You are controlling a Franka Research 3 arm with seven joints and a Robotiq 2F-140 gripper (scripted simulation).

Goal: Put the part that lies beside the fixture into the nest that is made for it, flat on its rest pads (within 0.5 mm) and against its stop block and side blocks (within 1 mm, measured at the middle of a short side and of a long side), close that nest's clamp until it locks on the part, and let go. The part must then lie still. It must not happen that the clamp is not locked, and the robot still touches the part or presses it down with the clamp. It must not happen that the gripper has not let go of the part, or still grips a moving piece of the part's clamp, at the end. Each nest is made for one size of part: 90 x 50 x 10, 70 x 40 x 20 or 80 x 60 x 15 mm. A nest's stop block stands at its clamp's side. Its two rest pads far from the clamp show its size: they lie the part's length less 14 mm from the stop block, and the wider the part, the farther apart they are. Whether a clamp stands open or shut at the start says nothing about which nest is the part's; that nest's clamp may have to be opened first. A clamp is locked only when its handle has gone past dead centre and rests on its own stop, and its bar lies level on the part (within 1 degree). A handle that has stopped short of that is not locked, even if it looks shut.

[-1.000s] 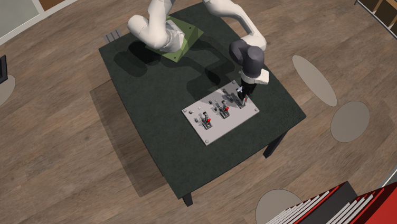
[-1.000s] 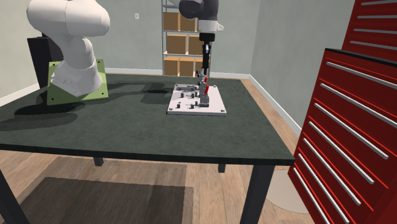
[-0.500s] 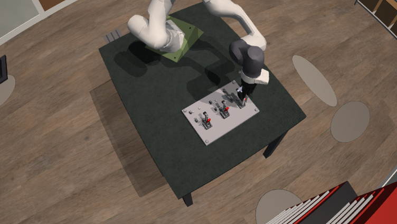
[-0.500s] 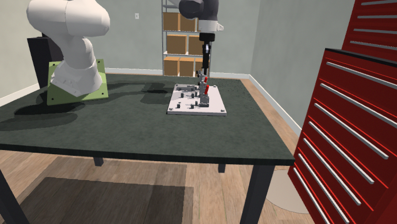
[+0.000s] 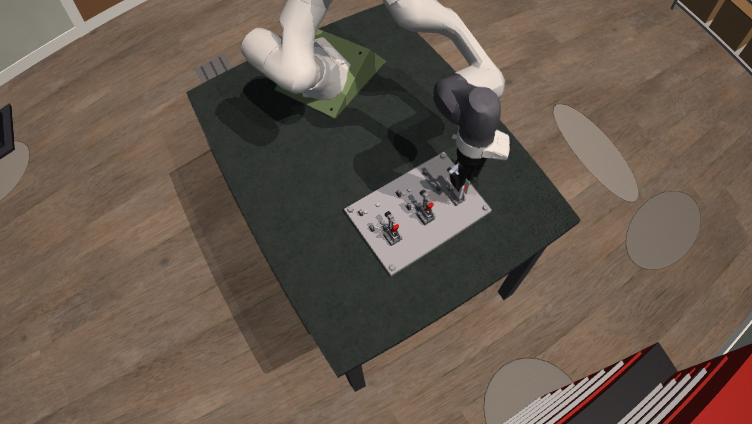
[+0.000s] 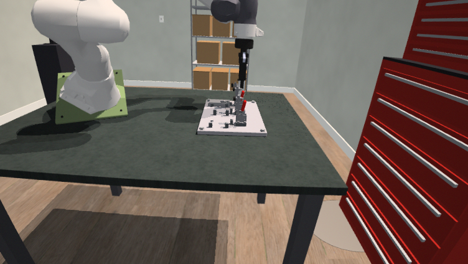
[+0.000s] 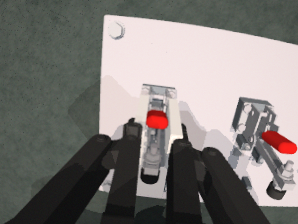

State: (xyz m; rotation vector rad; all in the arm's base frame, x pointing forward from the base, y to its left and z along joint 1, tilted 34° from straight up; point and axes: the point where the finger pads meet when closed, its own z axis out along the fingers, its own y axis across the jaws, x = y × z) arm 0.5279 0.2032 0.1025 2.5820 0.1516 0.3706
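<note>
The clamp is 10 mm behind my hand and 40 mm below it. From my hand the other things lie so: light grey fixture plate 40 mm behind, 110 mm to the right, 90 mm below; then part 90 mm behind, 70 mm below.
</note>
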